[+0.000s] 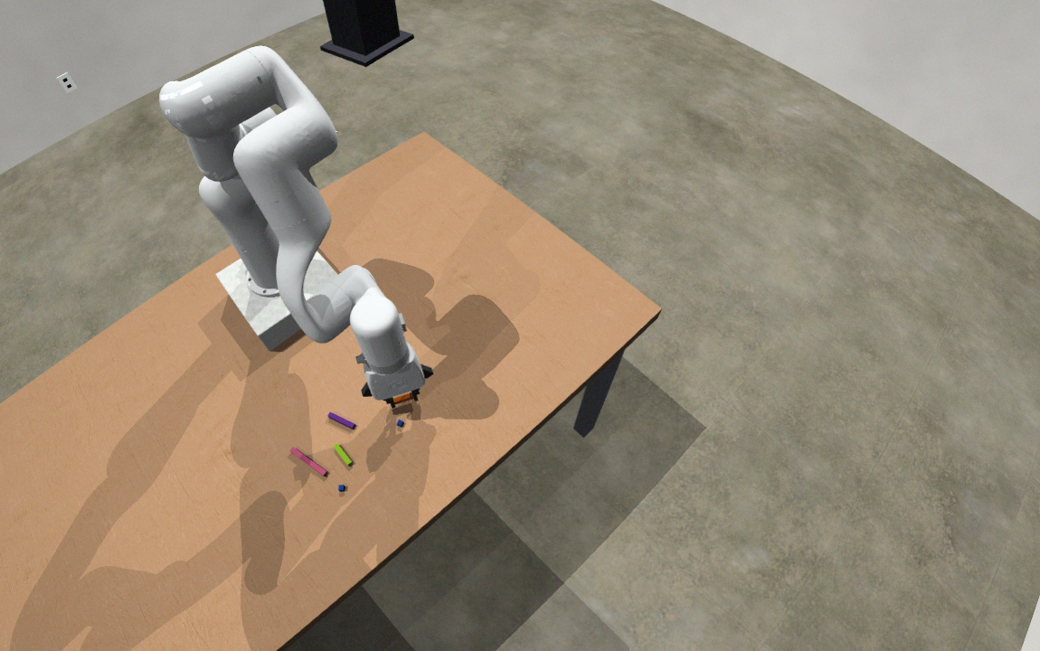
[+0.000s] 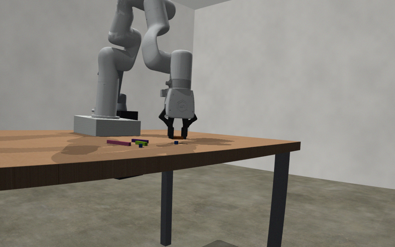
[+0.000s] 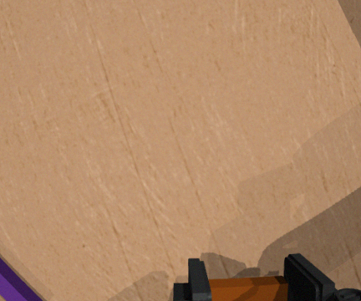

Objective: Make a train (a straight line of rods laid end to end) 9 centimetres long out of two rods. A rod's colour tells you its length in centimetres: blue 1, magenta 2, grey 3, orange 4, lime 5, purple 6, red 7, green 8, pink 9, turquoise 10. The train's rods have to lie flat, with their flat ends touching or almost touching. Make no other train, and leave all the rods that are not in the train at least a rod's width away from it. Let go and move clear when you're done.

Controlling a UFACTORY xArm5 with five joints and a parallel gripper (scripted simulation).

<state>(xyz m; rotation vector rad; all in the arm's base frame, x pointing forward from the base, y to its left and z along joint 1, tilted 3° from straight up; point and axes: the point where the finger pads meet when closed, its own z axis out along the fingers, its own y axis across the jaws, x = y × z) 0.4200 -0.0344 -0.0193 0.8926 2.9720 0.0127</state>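
Now: the orange rod 2 cm below my hand. From my hand the other things lie so: pink rod: 21 cm to the right, 7 cm behind, 3 cm below; then purple rod: 11 cm to the right, 7 cm behind, 3 cm below; then lime rod: 16 cm to the right, 3 cm below, 2 cm behind.
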